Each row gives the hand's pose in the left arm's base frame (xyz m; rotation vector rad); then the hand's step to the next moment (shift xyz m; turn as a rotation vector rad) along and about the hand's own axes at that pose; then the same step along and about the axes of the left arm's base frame.
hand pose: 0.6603 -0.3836 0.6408 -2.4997 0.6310 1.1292
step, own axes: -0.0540 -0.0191 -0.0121 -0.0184 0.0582 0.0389
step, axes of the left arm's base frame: -0.0144 0.0246 0.0511 -0.0651 -0.0267 -0.0170
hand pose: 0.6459 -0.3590 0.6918 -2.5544 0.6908 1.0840
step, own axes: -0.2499 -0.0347 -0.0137 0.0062 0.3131 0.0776
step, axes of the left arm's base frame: -0.1244 0.1029 0.1944 -0.2080 -0.2337 -0.0788
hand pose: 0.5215 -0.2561 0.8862 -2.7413 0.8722 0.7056
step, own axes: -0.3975 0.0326 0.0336 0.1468 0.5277 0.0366
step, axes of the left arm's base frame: -0.3163 0.1818 0.1646 -0.2168 -0.4904 -0.1176
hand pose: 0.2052 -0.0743 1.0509 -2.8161 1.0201 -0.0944
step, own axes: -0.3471 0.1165 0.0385 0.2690 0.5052 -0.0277
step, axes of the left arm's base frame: -0.3358 0.1385 -0.0597 -0.1158 -0.5590 -0.0494
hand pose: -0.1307 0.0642 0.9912 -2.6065 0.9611 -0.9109
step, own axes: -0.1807 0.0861 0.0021 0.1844 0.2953 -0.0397
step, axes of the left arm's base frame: -0.1502 0.0512 -0.1220 -0.0661 -0.3441 0.0025
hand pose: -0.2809 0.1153 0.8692 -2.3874 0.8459 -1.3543
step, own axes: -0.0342 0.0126 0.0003 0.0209 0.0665 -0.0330
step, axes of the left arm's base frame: -0.0177 0.0107 -0.0300 -0.0434 -0.0637 -0.0010
